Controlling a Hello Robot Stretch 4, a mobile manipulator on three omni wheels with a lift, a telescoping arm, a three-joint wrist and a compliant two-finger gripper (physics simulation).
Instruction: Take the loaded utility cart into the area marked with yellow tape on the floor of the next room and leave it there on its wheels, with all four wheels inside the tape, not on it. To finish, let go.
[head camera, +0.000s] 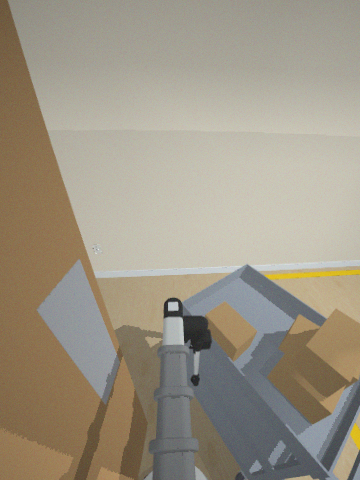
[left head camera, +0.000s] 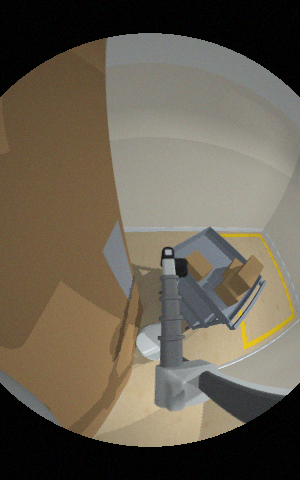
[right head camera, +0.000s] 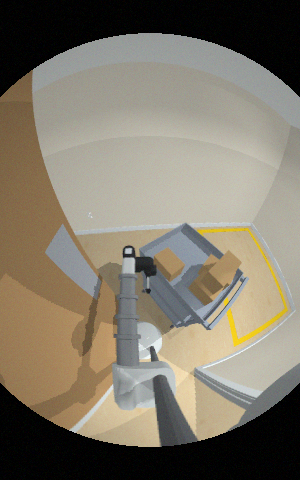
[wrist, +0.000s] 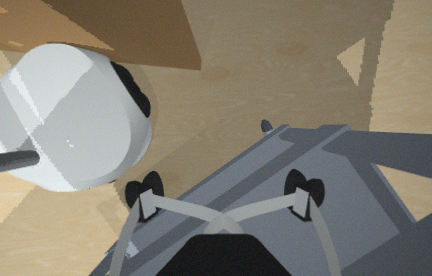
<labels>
same spot on brown door: (wrist: 156, 40) = (head camera: 139, 428)
</labels>
